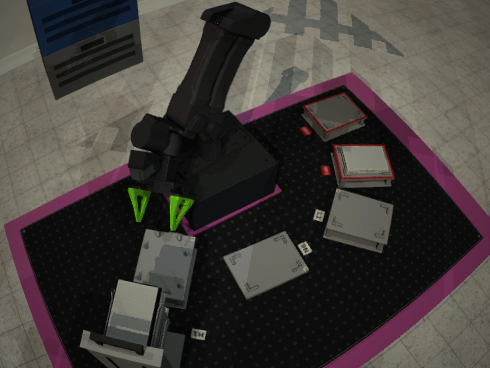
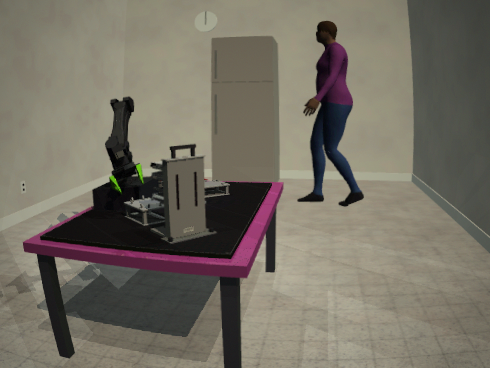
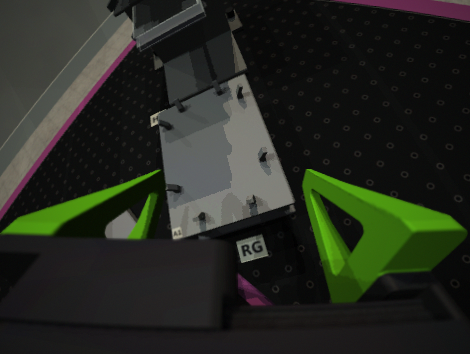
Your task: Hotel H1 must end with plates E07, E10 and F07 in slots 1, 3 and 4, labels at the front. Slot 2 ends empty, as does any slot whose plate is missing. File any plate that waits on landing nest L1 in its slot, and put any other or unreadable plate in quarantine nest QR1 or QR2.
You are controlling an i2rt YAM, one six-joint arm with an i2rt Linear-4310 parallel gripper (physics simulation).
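Seen in the pictures: gripper, between the fingertips: [image 1: 154, 226] [image 2: 132, 188] [image 3: 234, 177]; arm's base, origin of its link: [image 1: 211, 153] [image 2: 125, 182].
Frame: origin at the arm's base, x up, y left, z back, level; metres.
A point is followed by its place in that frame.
My gripper [image 1: 156, 224] @(x 0.019, y -0.230, z -0.103 m) [image 2: 130, 187] @(x 0.019, y -0.230, z -0.103 m) [image 3: 234, 177] @(x 0.019, y -0.230, z -0.103 m) is open and empty, above the near end of the pegged grey nest labelled RG [image 1: 167, 257] @(x -0.033, y -0.241, z -0.157 m) [image 2: 141, 204] @(x -0.019, y -0.329, z -0.166 m) [image 3: 200, 155] @(x -0.033, y -0.245, z -0.172 m), which bears no plate. Hotel H1 [image 2: 186, 220] @(x -0.037, y -0.468, z -0.356 m) stands beyond that nest. It holds a pale plate [image 1: 134, 302] [image 3: 172, 27] at the top; edges below it are partly hidden, and slots and plate labels cannot be read. Landing nest L1 [image 1: 359, 215] @(x -0.043, y 0.190, z -0.344 m) is empty. A white plate [image 1: 364, 160] @(x -0.039, y 0.329, z -0.235 m) lies on the nearer red-rimmed quarantine nest [image 1: 336, 155] @(x -0.053, y 0.287, z -0.169 m); the farther one [image 1: 332, 112] @(x -0.053, y 0.400, z -0.047 m) is empty. Their red labels are too small to read.
A low grey nest [image 1: 265, 265] @(x -0.081, y -0.062, z -0.287 m) without a plate lies between the RG nest and L1. The hotel's handle [image 1: 117, 344] @(x 0.200, y -0.452, z -0.356 m) [image 2: 183, 147] @(x 0.194, y -0.459, z -0.353 m) rises above its top. The black arm base [image 1: 235, 175] @(x 0.008, y 0.001, z -0.094 m) stands behind the RG nest. A person [image 2: 332, 105] stands beyond the table [image 2: 200, 265] @(x -0.112, y -0.672, z -0.424 m).
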